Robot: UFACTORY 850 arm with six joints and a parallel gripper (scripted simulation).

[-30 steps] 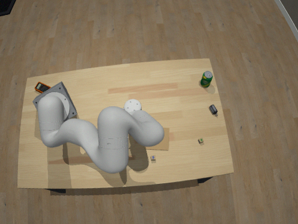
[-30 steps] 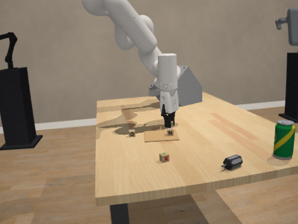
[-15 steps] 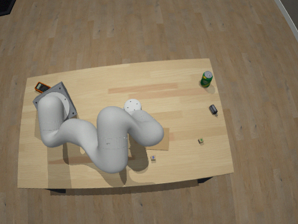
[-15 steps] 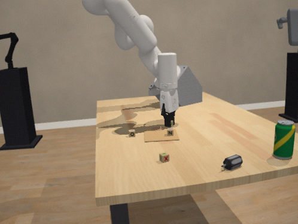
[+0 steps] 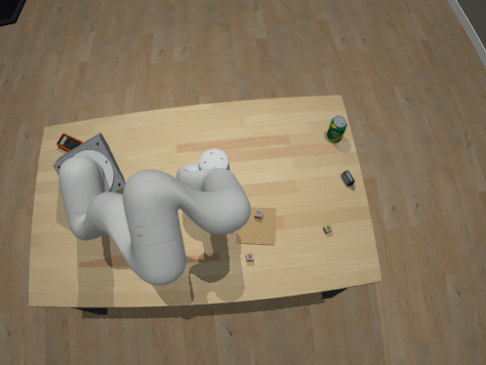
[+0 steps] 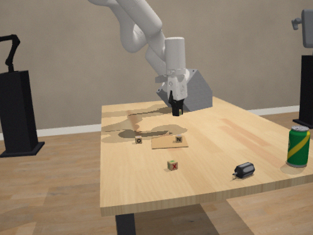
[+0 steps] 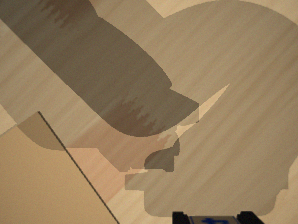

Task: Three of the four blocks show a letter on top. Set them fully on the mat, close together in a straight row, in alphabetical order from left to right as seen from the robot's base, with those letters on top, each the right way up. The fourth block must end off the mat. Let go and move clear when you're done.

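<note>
Now: hand 12 cm short of the tan mat, 10 cm above it and 6 cm to the left of it. The rest, counted from my hand: green can 47 cm ahead, 30 cm to the left, 4 cm below; orange meter 67 cm behind, 32 cm to the left, 9 cm below.
</note>
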